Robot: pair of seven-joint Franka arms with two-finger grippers.
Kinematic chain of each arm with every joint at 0, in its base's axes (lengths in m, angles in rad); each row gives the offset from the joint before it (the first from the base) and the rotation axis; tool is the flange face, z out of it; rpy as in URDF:
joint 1: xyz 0 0 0.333 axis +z
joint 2: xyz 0 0 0 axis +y
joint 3: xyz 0 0 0.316 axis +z
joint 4: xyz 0.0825 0 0 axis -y
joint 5: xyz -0.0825 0 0.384 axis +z
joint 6: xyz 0 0 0 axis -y
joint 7: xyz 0.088 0 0 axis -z
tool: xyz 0 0 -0.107 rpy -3.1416 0 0
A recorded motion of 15 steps. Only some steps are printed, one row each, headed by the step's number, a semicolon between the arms.
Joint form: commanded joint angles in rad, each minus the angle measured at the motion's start. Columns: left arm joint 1, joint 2, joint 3, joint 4, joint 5, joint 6, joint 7; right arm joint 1, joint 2, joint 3, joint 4, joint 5, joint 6, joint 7.
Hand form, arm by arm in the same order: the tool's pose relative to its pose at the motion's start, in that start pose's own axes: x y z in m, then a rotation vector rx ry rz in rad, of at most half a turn. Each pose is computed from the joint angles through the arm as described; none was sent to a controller.
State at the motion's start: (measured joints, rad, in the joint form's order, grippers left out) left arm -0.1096 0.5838 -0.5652 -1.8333 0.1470 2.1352 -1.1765; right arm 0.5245 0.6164 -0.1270 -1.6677 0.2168 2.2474 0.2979
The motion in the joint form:
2: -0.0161 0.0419 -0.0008 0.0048 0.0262 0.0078 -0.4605; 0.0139 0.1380 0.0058 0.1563 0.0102 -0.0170 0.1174
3: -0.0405 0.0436 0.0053 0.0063 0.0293 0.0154 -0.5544; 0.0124 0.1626 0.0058 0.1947 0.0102 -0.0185 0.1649
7: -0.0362 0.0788 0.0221 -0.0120 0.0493 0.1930 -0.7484; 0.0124 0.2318 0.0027 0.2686 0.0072 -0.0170 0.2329
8: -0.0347 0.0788 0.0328 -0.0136 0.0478 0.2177 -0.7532; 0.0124 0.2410 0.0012 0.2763 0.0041 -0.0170 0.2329
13: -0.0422 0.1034 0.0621 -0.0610 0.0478 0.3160 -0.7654; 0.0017 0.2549 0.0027 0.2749 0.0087 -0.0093 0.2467
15: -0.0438 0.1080 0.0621 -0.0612 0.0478 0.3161 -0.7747; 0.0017 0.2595 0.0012 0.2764 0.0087 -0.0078 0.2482
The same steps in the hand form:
2: -0.0049 0.0059 0.0218 0.0245 -0.0032 -0.4329; 0.0213 -0.0269 0.0307 -0.0002 -0.0006 0.0917
3: -0.0143 0.0121 0.0247 0.0235 0.0063 -0.5075; 0.0284 -0.0305 0.0315 0.0042 0.0108 0.1362
7: 0.0018 0.0190 0.0371 -0.1086 0.0074 -0.7077; 0.0405 -0.0350 0.0486 -0.0014 0.0212 0.1976
8: 0.0088 0.0175 0.0361 -0.1306 0.0101 -0.7238; 0.0418 -0.0345 0.0518 -0.0060 0.0220 0.1961
13: 0.0148 0.0089 0.0645 -0.1562 0.0026 -0.7499; 0.0442 -0.0266 0.0612 -0.0070 0.0154 0.2239
15: 0.0140 0.0092 0.0674 -0.1520 -0.0006 -0.7581; 0.0447 -0.0256 0.0636 -0.0092 0.0151 0.2265

